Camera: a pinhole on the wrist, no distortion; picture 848 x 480 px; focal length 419.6 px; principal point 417.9 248.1 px. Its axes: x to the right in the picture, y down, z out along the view. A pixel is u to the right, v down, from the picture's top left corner.
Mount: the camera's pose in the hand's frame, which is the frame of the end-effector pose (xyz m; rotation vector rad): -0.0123 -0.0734 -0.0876 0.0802 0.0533 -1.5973
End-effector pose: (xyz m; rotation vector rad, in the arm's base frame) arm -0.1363 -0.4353 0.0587 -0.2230 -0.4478 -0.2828
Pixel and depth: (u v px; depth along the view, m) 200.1 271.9 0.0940
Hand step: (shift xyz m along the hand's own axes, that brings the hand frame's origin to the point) -0.0074 -0.0329 0.0103
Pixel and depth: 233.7 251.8 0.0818
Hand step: -0.0121 -0.0446 -0.0030
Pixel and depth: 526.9 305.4 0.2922
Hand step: 0.0202 -0.1748 0.1977
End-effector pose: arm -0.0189 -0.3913 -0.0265 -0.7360 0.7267 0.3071
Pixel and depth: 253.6 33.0 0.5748
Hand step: -0.3112 0.1106 0.4995
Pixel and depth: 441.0 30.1 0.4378
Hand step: -0.2483 -0.1279 0.3429
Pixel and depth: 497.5 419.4 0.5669
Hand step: 0.2058 -0.2349 0.4717
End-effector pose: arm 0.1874 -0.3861 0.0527 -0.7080 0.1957 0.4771
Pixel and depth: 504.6 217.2 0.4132
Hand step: -0.0525 -0.1924 0.3163
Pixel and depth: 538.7 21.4 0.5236
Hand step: -0.3086 -0.2597 0.4168
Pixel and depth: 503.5 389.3 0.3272
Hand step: 0.0900 -0.1706 0.2345
